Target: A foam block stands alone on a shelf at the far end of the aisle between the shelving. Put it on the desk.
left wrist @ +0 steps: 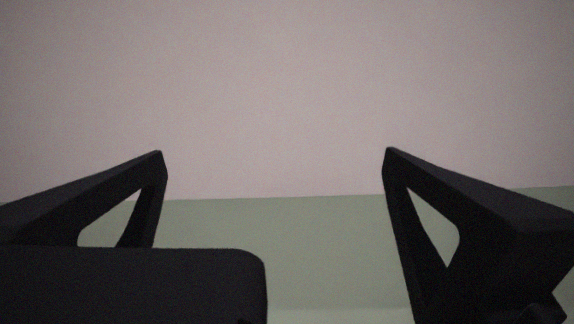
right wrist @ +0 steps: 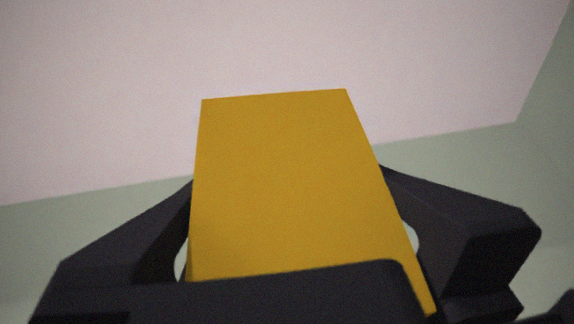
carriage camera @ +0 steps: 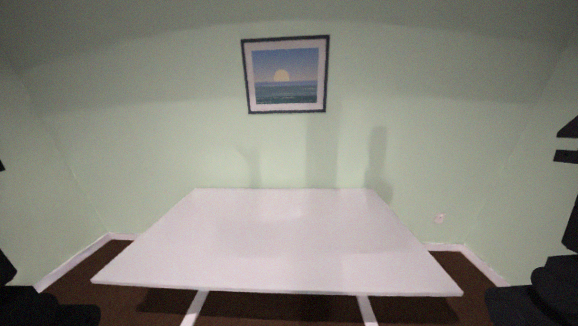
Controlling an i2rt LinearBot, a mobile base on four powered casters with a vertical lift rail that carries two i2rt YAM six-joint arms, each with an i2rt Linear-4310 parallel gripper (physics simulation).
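Places are measured from the left arm's base along level axes (x ahead, y left, z up), in metres.
Pixels of known places: left gripper, between the fingertips: [left wrist: 273, 161]; right gripper, between the fingertips: [right wrist: 281, 173].
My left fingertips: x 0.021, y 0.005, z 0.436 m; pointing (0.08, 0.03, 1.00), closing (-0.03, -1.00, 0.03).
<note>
Behind a point stands the place of what it marks.
The yellow foam block [right wrist: 285, 190] @[y -0.696, x 0.021, z 0.413 m] fills the middle of the right wrist view. My right gripper [right wrist: 281, 173] @[y -0.696, x 0.048, z 0.445 m] is shut on it, with one finger on each side; the ceiling and the wall show behind it, so it is held up in the air. My left gripper [left wrist: 273, 161] @[y 0.005, x 0.021, z 0.436 m] is open and empty, its fingers wide apart and pointed toward the ceiling and wall. The white desk [carriage camera: 280, 235] @[y -0.294, x 0.545, z -0.272 m] stands straight ahead in the carriage camera view, its near edge across the lower part of the picture. Dark parts of both arms show at the left and right edges there; the block does not show in that view.
A pale green wall [carriage camera: 190, 140] @[y 0.431, x 1.138, z 0.142 m] stands directly behind the desk, with a framed sunset picture [carriage camera: 286, 92] @[y -0.353, x 1.050, z 0.469 m] on it and a small outlet [carriage camera: 439, 218] @[y -1.703, x 0.958, z -0.594 m] low at the right. Side walls stand at the left and right. Brown floor [carriage camera: 460, 265] @[y -1.883, x 0.785, z -0.991 m] shows beside and under the desk.
</note>
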